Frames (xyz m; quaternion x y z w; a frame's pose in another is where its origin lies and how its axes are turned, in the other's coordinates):
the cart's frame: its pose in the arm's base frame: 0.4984 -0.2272 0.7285 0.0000 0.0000 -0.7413 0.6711
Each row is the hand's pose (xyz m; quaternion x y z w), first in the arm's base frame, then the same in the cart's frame.
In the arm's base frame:
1: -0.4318 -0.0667 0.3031 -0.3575 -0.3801 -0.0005 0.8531
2: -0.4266 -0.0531 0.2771 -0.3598 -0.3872 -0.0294 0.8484
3: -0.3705 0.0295 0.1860 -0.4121 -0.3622 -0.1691 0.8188
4: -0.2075 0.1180 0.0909 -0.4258 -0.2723 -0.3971 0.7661
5: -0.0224 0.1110 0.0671 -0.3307 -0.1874 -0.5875 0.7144
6: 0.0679 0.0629 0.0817 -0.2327 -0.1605 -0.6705 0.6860
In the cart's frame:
1: -0.0675 -0.9415 -0.4254 0.0419 -0.5201 0.6321 0.5729
2: -0.0815 -0.9377 -0.4514 0.0456 -0.5266 0.6092 0.5912
3: -0.1693 -0.8901 -0.5425 -0.0081 -0.5486 0.4935 0.6749
4: -0.2735 -0.7367 -0.6376 -0.0839 -0.4984 0.3014 0.8085
5: -0.2849 -0.5518 -0.6614 -0.0830 -0.3709 0.1353 0.9150
6: -0.2460 -0.4571 -0.6468 -0.0372 -0.2802 0.0586 0.9574

